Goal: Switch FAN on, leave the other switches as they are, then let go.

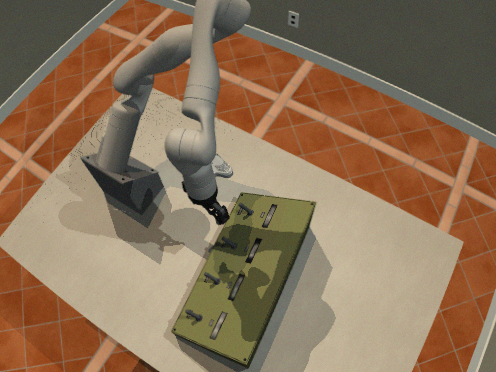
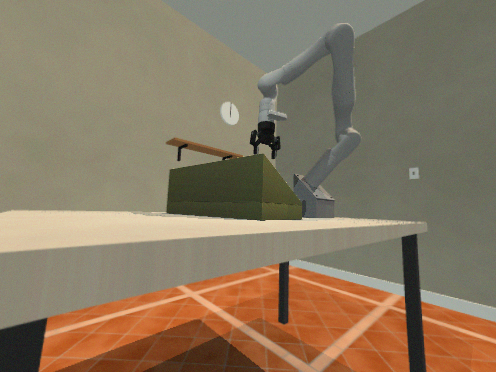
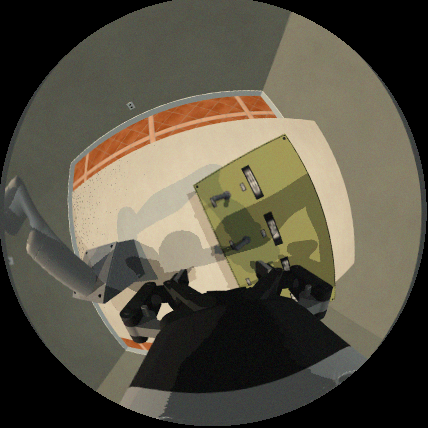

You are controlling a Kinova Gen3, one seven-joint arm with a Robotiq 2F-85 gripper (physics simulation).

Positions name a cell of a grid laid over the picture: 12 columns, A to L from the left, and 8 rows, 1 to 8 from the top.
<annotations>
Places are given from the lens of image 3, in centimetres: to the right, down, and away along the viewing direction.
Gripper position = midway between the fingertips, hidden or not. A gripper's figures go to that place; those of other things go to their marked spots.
gripper (image 3: G6): 1, 8, 15
olive switch panel (image 3: H4): 13, -2, 28
</annotations>
